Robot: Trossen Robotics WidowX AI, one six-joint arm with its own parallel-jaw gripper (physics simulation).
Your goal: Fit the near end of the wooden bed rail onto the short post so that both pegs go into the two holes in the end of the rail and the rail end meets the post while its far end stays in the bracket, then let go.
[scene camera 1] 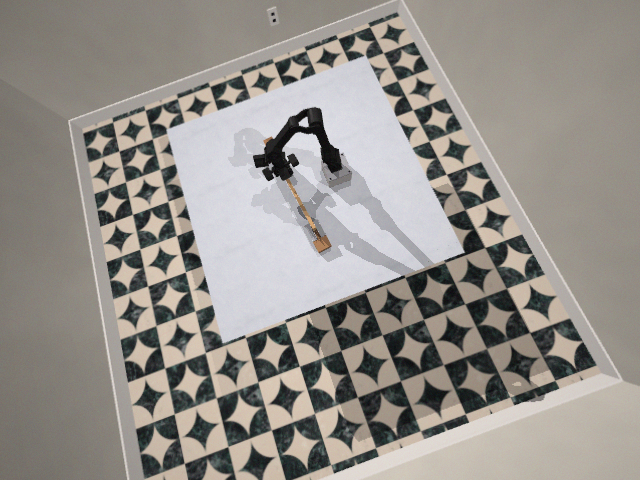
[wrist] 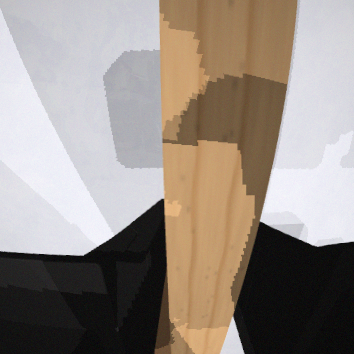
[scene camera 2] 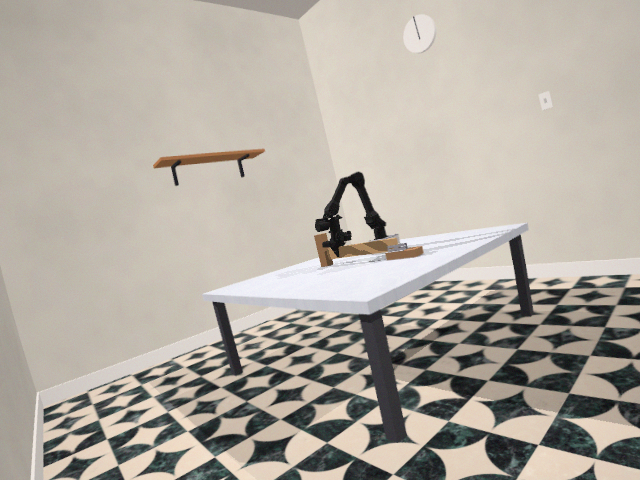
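Pixels of known places: gripper, fingertip midpoint: (scene camera 2: 339,256); arm's base at its link origin: (scene camera 1: 334,165) (scene camera 2: 381,238).
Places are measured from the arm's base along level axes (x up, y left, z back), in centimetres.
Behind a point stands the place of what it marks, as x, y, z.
Observation:
The wooden bed rail (scene camera 1: 301,204) @(1.5, 14.6, -23.3) (scene camera 2: 368,248) @(-1.5, 12.5, -24.6) (wrist: 212,175) runs straight between the post and the bracket. My gripper (scene camera 1: 283,174) @(-3.9, -8.0, -26.9) (scene camera 2: 337,251) @(-3.9, -8.0, -26.9) (wrist: 187,206) @(-3.9, -8.0, -26.9) is shut on the rail, close to its post end. The short post (scene camera 1: 267,140) @(10.0, -20.1, -28.5) (scene camera 2: 323,250) @(1.0, -16.4, -30.0) stands upright beside that end. The arm hides most of the post in scene camera 1. The pegs and the holes do not show, and I cannot tell whether the rail end touches the post. The far end is at the grey bracket (scene camera 1: 314,231) @(-2.2, 28.7, -21.5) (scene camera 2: 398,246) @(-2.5, 29.8, -22.2); its exact seating is too small to tell.
A brown wooden block (scene camera 1: 322,243) @(-4.5, 36.0, -19.9) (scene camera 2: 405,253) @(-5.8, 34.7, -24.2) is at the bracket end. The arm's base (scene camera 1: 337,176) @(0.1, 6.2, -0.8) stands to the right of the rail in scene camera 1. All this is on the white table (scene camera 1: 248,289) @(-8.0, 45.1, -64.2) (scene camera 2: 289,286) @(-8.0, 3.4, -69.1). Arm shadows cross the rail and table.

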